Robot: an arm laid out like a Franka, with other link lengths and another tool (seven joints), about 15 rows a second.
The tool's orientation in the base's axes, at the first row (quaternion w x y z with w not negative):
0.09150, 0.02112, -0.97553, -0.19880
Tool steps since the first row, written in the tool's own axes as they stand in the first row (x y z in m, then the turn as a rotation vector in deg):
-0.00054, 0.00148, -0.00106, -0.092, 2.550, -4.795
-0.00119, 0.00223, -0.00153, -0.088, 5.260, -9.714
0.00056, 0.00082, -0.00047, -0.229, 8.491, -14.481
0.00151, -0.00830, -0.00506, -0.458, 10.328, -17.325
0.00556, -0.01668, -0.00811, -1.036, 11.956, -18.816
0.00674, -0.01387, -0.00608, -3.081, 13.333, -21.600
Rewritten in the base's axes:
0.00072, 0.00100, 0.00145, 0.974, 0.512, 5.319
0.00144, 0.00156, 0.00205, 1.877, 1.116, 10.829
-0.00047, 0.00053, 0.00084, 2.891, 2.269, 16.381
-0.00050, -0.00970, 0.00158, 3.638, 2.885, 19.633
-0.00387, -0.01889, 0.00174, 4.477, 3.855, 21.521
-0.00542, -0.01562, 0.00121, 7.000, 4.212, 24.230

